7 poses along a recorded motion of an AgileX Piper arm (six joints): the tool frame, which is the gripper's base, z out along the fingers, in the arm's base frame.
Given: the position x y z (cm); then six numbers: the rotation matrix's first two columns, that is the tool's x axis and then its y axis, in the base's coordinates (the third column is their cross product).
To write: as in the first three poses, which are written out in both.
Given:
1: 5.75, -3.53, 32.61, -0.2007, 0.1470, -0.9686, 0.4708, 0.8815, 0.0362
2: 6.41, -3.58, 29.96, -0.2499, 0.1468, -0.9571, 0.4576, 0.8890, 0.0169
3: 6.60, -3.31, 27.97, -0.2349, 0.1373, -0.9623, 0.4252, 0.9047, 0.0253
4: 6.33, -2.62, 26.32, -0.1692, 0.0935, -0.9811, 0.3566, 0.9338, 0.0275
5: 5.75, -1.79, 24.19, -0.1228, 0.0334, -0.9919, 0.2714, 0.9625, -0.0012
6: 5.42, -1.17, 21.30, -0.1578, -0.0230, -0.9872, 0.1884, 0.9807, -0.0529
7: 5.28, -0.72, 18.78, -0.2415, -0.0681, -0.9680, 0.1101, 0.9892, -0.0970
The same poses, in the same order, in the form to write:
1: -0.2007, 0.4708, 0.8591, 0.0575; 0.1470, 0.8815, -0.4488, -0.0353; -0.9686, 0.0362, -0.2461, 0.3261; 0, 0, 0, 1
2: -0.2499, 0.4576, 0.8533, 0.0641; 0.1468, 0.8890, -0.4337, -0.0358; -0.9571, 0.0169, -0.2893, 0.2996; 0, 0, 0, 1
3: -0.2349, 0.4252, 0.8741, 0.0660; 0.1373, 0.9047, -0.4032, -0.0331; -0.9623, 0.0253, -0.2709, 0.2797; 0, 0, 0, 1
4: -0.1692, 0.3566, 0.9187, 0.0633; 0.0935, 0.9338, -0.3452, -0.0262; -0.9811, 0.0275, -0.1913, 0.2632; 0, 0, 0, 1
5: -0.1228, 0.2714, 0.9547, 0.0575; 0.0334, 0.9625, -0.2693, -0.0179; -0.9919, -0.0012, -0.1273, 0.2419; 0, 0, 0, 1
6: -0.1578, 0.1884, 0.9694, 0.0542; -0.0230, 0.9807, -0.1943, -0.0117; -0.9872, -0.0529, -0.1504, 0.2130; 0, 0, 0, 1
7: -0.2415, 0.1101, 0.9642, 0.0528; -0.0681, 0.9892, -0.1300, -0.0072; -0.9680, -0.0970, -0.2314, 0.1878; 0, 0, 0, 1
